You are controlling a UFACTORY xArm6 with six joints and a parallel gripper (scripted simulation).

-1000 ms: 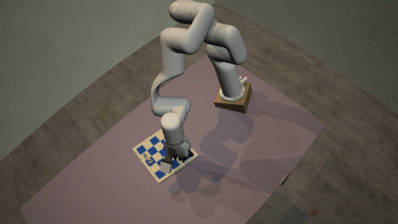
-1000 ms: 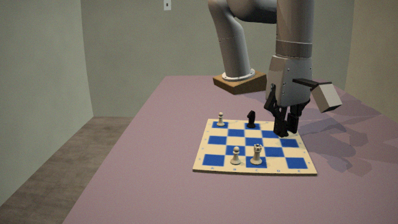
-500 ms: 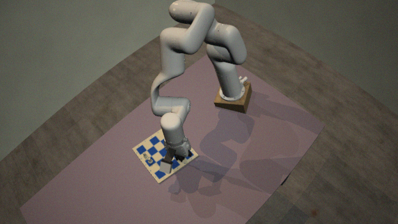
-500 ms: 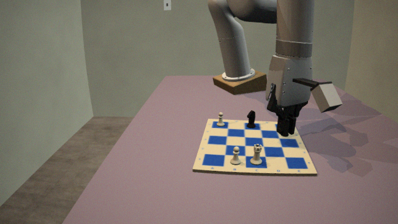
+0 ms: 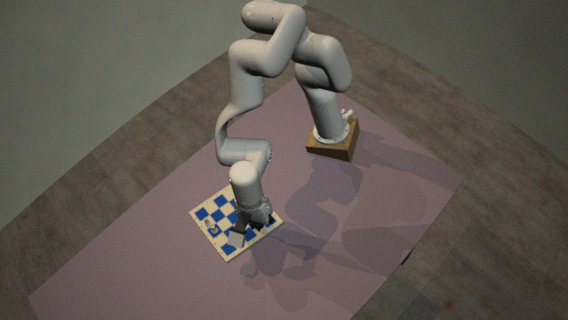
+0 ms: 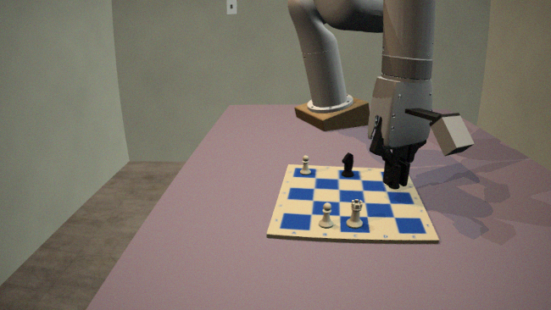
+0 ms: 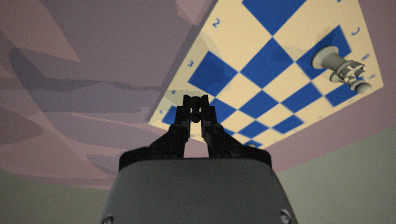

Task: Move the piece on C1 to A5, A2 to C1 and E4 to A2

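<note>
Now: the white rook 11 cm ahead of my hand, 8 cm to the right of it and 1 cm below it. Also, from my hand: black pawn: 1 cm below; then chessboard: 4 cm ahead, 7 cm to the right, 3 cm below; then black knight: 4 cm behind, 8 cm to the right, 1 cm below.
</note>
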